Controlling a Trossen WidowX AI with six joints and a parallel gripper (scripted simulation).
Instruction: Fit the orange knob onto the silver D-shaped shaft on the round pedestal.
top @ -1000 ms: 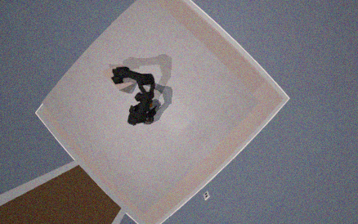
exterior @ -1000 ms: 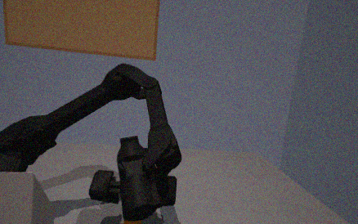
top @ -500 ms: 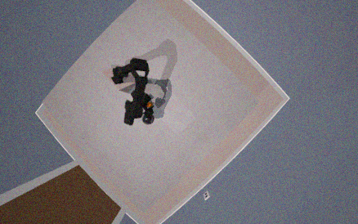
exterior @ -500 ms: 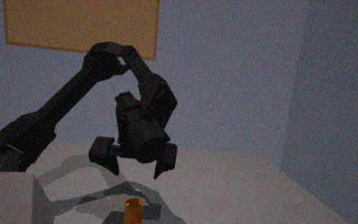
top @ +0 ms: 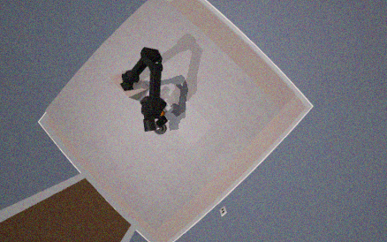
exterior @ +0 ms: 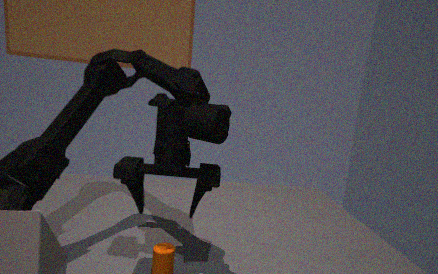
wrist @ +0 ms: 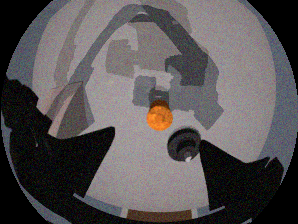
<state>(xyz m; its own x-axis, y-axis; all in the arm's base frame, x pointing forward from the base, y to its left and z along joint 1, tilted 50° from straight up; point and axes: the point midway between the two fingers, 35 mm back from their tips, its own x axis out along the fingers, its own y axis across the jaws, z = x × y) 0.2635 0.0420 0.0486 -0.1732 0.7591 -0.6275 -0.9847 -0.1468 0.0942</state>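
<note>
Right now my gripper tip is 8 cm above the orange knob. Also, from my gripper tip: dark round pedestal: 9 cm below, 8 cm to the right, 8 cm ahead.
</note>
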